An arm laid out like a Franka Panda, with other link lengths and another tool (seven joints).
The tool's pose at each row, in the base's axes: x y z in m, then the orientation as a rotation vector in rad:
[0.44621 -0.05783 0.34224 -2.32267 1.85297 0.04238]
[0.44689 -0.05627 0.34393 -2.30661 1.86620 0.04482]
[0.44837 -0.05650 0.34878 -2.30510 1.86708 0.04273]
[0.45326 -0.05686 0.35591 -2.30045 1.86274 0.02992]
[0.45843 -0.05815 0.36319 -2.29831 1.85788 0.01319]
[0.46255 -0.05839 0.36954 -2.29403 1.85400 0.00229]
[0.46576 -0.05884 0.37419 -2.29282 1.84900 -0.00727]
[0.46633 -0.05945 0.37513 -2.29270 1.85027 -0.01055]
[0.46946 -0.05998 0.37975 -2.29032 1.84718 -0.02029]
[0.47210 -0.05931 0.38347 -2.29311 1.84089 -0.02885]
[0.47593 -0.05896 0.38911 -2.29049 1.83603 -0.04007]
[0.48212 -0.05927 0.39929 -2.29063 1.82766 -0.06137]
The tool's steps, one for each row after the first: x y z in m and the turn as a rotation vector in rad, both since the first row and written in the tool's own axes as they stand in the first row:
[-0.00157 -0.00119 -0.00137 0.00312 -0.00314 0.01370]
[-0.00163 -0.00313 -0.00606 0.00456 -0.00240 0.01467]
[-0.00108 -0.00861 -0.01273 0.01494 0.00020 0.01354]
[0.00041 -0.01419 -0.01967 0.02559 0.00585 0.01089]
[0.00077 -0.01886 -0.02562 0.03467 0.00793 0.00996]
[0.00134 -0.02241 -0.03000 0.04173 0.01030 0.00724]
[0.00194 -0.02294 -0.03097 0.04259 0.01251 0.00778]
[0.00258 -0.02640 -0.03534 0.04957 0.01527 0.00655]
[0.00206 -0.02953 -0.03868 0.05422 0.01847 0.00155]
[0.00187 -0.03397 -0.04387 0.06274 0.02123 -0.00062]
[0.00228 -0.04107 -0.05343 0.07519 0.02928 -0.00639]

